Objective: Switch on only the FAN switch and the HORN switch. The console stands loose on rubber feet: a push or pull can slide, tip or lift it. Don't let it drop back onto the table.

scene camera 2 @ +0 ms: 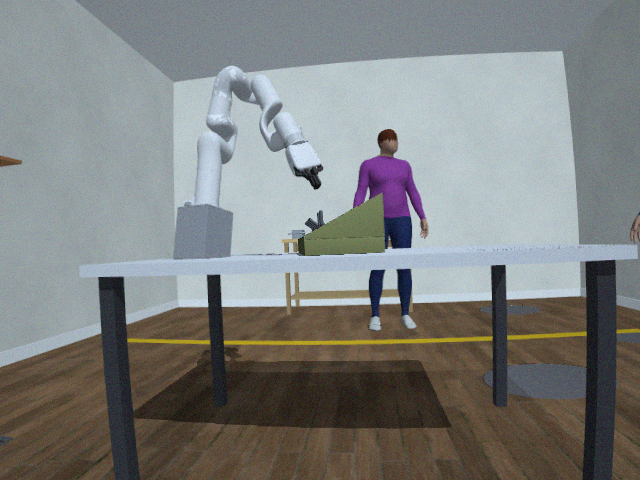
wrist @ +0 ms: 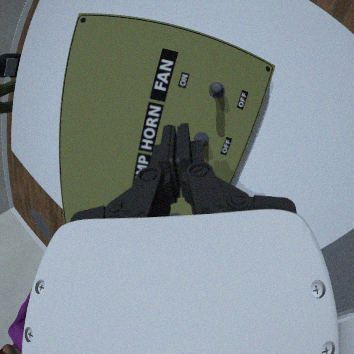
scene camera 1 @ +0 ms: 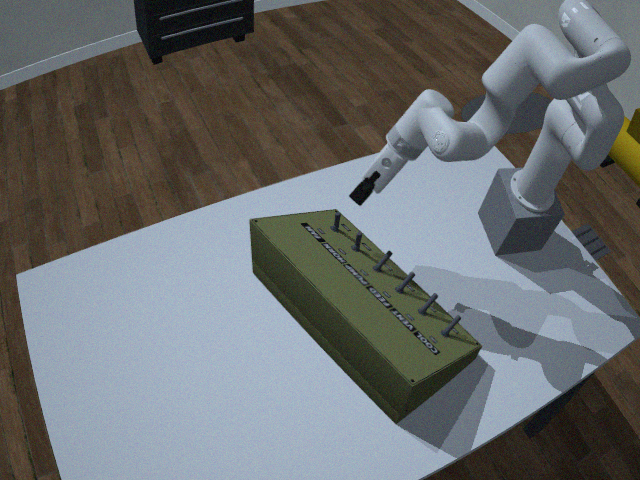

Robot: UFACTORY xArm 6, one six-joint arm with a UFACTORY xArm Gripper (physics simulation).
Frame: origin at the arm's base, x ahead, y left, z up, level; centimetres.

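Seen in the pictures: gripper, fingertip midpoint: (scene camera 2: 318,187) (wrist: 178,142) (scene camera 1: 355,199); arm's base at its link origin: (scene camera 2: 205,209) (wrist: 343,323) (scene camera 1: 532,191).
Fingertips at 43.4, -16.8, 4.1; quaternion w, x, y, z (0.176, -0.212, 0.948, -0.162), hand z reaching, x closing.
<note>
Offsets run from my fingertips to a thing's top centre, as dx, dy, dz. "spot": to the spot under its first point. Level surfaces: height alone.
The olive console (scene camera 1: 281,232) (scene camera 2: 356,235) (wrist: 105,100) sits flat on the table. In scene camera 1, the FAN lever {+0.5, -4.8, -8.2} (scene camera 1: 336,221) (wrist: 216,90) and the HORN lever {spot: +0.4, +2.7, -10.4} (scene camera 1: 357,241) (wrist: 201,137) stand nearly upright, leaning more to the ON side than the other levers. The PUMP lever {-2.0, +9.4, -9.4} (scene camera 1: 383,261), FEED lever {-2.7, +16.6, -9.4} (scene camera 1: 405,282), VENT lever {-3.3, +23.8, -9.4} (scene camera 1: 428,303) and COOL lever {-4.0, +31.0, -9.4} (scene camera 1: 451,326) all slant to the OFF side. My gripper (scene camera 1: 355,198) (scene camera 2: 316,186) (wrist: 178,142) is shut and empty, above the console's FAN end, apart from the levers. Its fingers partly cover the HORN area in the wrist view.
The white table {dz -22.6} (scene camera 1: 155,310) (scene camera 2: 439,254) carries the grey robot base block (scene camera 1: 516,222) (scene camera 2: 202,232) on the lever side of the console. A dark drawer cabinet (scene camera 1: 196,23) stands on the floor. A person in purple (scene camera 2: 387,188) stands behind the table.
</note>
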